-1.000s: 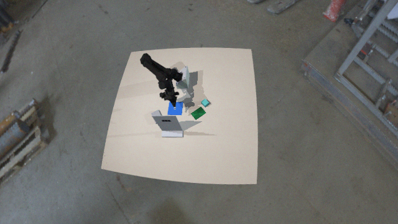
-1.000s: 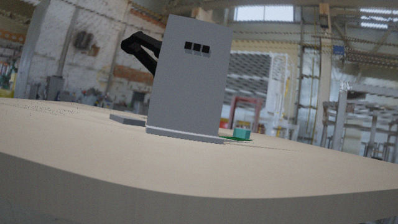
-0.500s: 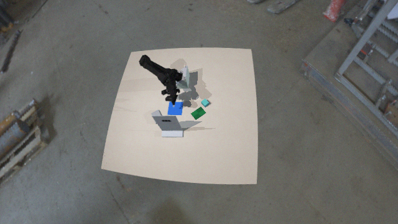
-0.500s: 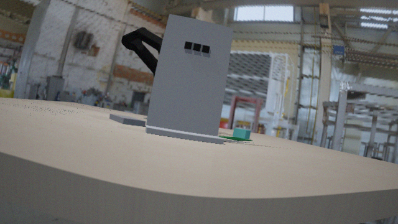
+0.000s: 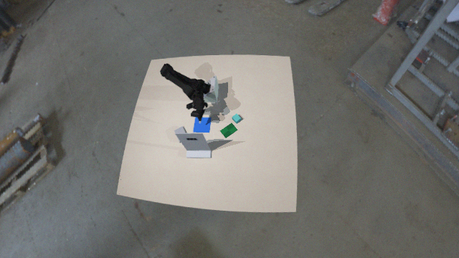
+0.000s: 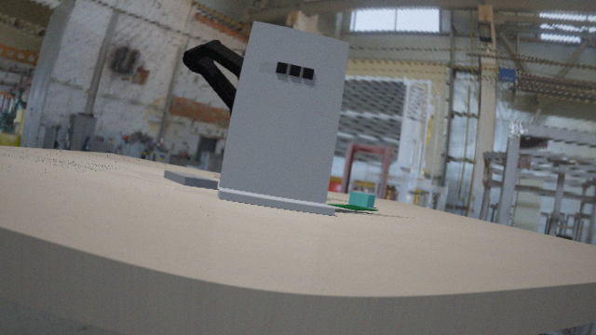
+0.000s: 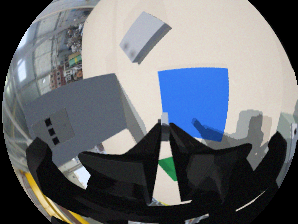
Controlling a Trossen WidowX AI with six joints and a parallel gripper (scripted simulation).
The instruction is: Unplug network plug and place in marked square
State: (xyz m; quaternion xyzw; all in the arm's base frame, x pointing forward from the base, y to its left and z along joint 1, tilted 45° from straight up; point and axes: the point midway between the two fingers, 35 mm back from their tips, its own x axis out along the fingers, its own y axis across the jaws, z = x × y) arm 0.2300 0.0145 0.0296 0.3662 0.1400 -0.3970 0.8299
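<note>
Now: gripper tip 10 mm past the blue marked square and 80 mm above it. Also, from my gripper tip: grey upright panel 200 mm ahead, 10 mm to the left, 50 mm above; network plug right at my gripper tip; grey plate 90 mm ahead, 140 mm to the right, 70 mm below.
</note>
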